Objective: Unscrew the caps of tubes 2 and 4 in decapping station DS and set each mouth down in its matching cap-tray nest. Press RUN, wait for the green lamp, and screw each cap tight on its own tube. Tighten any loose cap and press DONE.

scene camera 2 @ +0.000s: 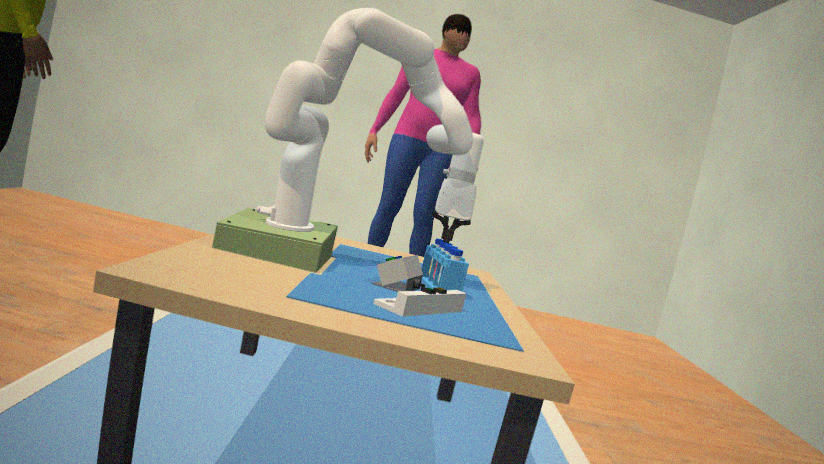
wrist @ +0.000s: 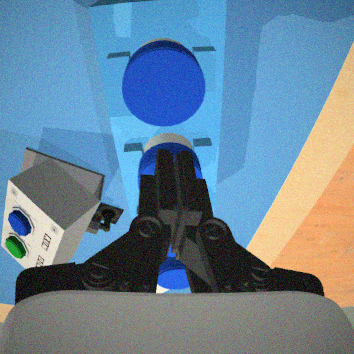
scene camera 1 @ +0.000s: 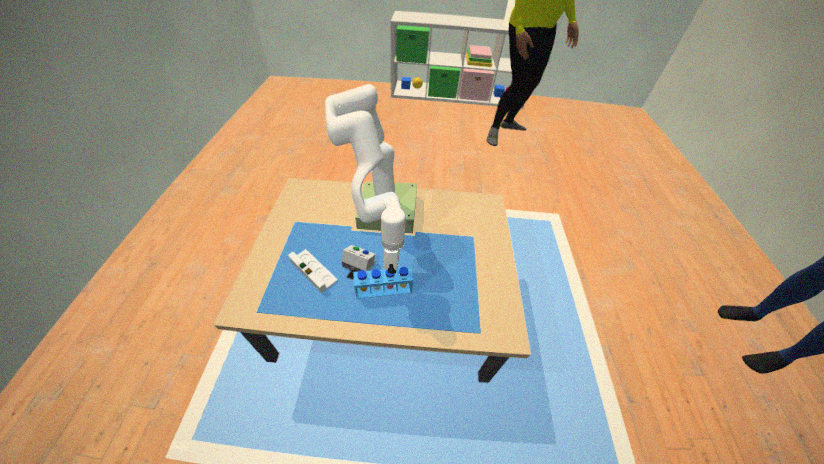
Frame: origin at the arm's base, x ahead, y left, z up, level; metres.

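Seen in the pictures: gripper, fingertip midpoint: (scene camera 2: 445, 242) (wrist: 169, 172) (scene camera 1: 392, 271); arm's base at its link origin: (scene camera 2: 289, 225).
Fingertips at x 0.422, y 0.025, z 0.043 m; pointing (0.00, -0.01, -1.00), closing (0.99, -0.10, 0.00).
Observation:
Offsets run from my fingertips to a thing's top centre. "pt": to the spot under its first point. Level surfaces: height alone.
A light blue rack {dy -0.034, dx +0.003, dz -0.018 m} (scene camera 1: 382, 293) (scene camera 2: 455, 275) (wrist: 212, 100) holds several upright tubes in one row, each with a blue cap on. My gripper (scene camera 1: 391, 268) (scene camera 2: 447, 238) (wrist: 169, 172) is shut with nothing between its fingers. Its fingertips are right over or on the third cap from the left in scene camera 1; contact cannot be told. The neighbouring cap (scene camera 1: 375, 273) (wrist: 164, 86) shows whole in the wrist view. A grey box {dy -0.138, dx -0.125, dz -0.037 m} (scene camera 1: 358, 258) (scene camera 2: 397, 271) (wrist: 55, 200) carries a green button {dy -0.149, dx -0.154, dz -0.046 m} (wrist: 15, 246) and a blue button {dy -0.108, dx -0.135, dz -0.046 m} (wrist: 20, 222). The white cap tray {dy -0.327, dx -0.090, dz -0.068 m} (scene camera 1: 322, 281) (scene camera 2: 432, 302) shows empty round nests.
Small dark green and brown parts {pt dy -0.328, dx -0.056, dz -0.068 m} (scene camera 1: 309, 270) sit on the cap tray. A small black piece {pt dy -0.170, dx -0.063, dz -0.109 m} (scene camera 1: 350, 274) (wrist: 106, 217) stands between the box and the rack. A blue mat {dz -0.121 m} (scene camera 1: 449, 259) (scene camera 2: 345, 293) lies under these things. The arm's green base (scene camera 1: 403, 201) (scene camera 2: 271, 244) is behind. People stand beyond the table.

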